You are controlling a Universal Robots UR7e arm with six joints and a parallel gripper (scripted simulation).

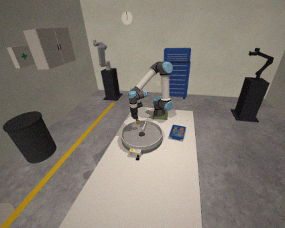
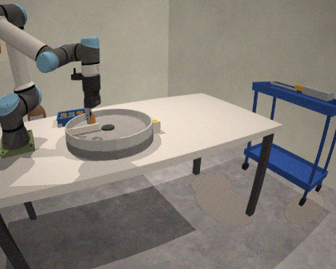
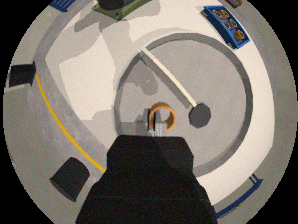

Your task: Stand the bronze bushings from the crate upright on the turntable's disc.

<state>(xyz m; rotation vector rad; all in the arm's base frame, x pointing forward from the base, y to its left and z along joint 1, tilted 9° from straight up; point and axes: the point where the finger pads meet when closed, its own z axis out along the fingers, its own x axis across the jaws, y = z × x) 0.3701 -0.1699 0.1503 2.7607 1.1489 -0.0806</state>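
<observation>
The grey turntable is 100 mm below my hand, 100 mm ahead of it and 70 mm to the left of it. From my hand the other things lie so: blue crate: 430 mm to the left, 130 mm below, 30 mm behind.
</observation>
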